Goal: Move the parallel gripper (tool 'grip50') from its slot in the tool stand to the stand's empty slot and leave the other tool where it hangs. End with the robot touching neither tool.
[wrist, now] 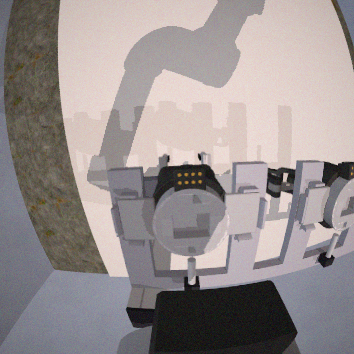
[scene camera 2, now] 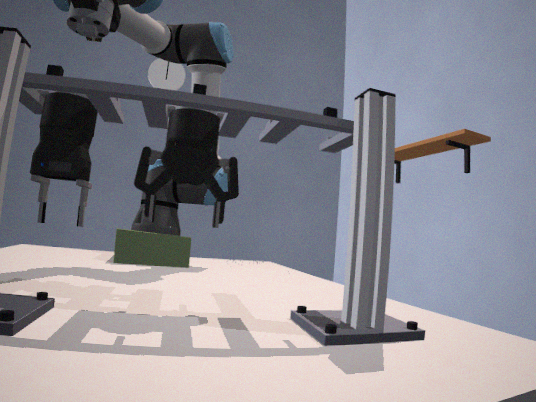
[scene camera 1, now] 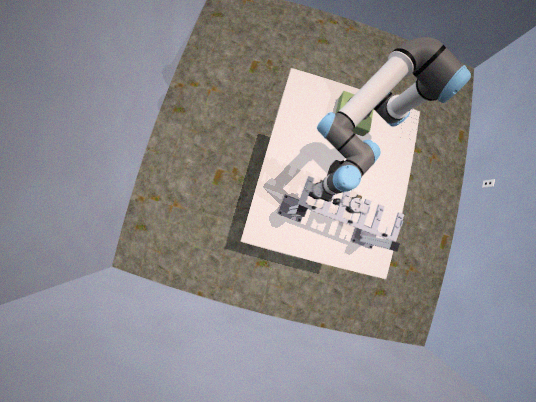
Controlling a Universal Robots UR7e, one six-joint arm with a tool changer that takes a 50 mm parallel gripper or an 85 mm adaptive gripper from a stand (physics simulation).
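Pixels of known places: hand, tool point: (scene camera 2: 87, 27); arm's base, link origin: (scene camera 2: 155, 234).
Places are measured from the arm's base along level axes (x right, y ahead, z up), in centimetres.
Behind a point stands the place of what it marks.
Observation:
The parallel gripper (scene camera 2: 64, 142) (wrist: 189, 176) hangs in the tool stand's slot at the left in scene camera 2, its two fingers apart with nothing between them. The arm's bare tool-changer end (scene camera 2: 90, 22) is above it and apart from it; its black block (wrist: 220, 317) shows in the wrist view. The adaptive gripper (scene camera 2: 192, 145) (scene camera 1: 356, 204) hangs in the middle slot, partly cut off in the wrist view. The empty slot lies at the right in scene camera 2, between one fork arm (scene camera 2: 277, 131) @(x -24.2, y 59.9, z 18.8 cm) and the outer fork arm (scene camera 2: 336, 142) @(x -34.1, y 58.3, z 18.9 cm) (scene camera 1: 399, 225) @(x -36.1, y 57.5, z 20.1 cm).
The stand's crossbar (scene camera 2: 280, 111) @(x -23.0, y 66.8, z 19.5 cm) runs between two uprights, one of them the right post (scene camera 2: 370, 200) @(x -34.6, y 69.9, z 8.8 cm) on a dark base plate (scene camera 2: 375, 336) @(x -35.6, y 71.8, z -7.3 cm). A green block (scene camera 1: 343, 102) @(x 9.6, y 1.2, z 0.3 cm) (scene camera 2: 152, 248) @(x -1.1, y 11.9, z -3.4 cm) lies near the robot's base. An orange shelf (scene camera 2: 440, 144) is on the wall.

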